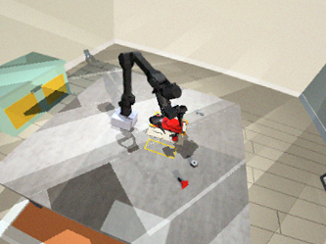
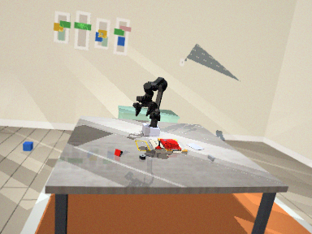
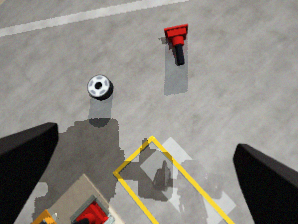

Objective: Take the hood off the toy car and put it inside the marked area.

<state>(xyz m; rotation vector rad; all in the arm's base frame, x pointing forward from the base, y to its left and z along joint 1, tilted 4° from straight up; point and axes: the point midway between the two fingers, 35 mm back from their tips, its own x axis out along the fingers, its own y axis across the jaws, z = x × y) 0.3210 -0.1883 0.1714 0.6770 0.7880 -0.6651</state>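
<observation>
Right now the red hood is 26 cm to the left of my gripper tip, 19 cm below it and 1 cm behind it. Also, from my gripper tip: grey wheel: 22 cm below, 17 cm ahead.
</observation>
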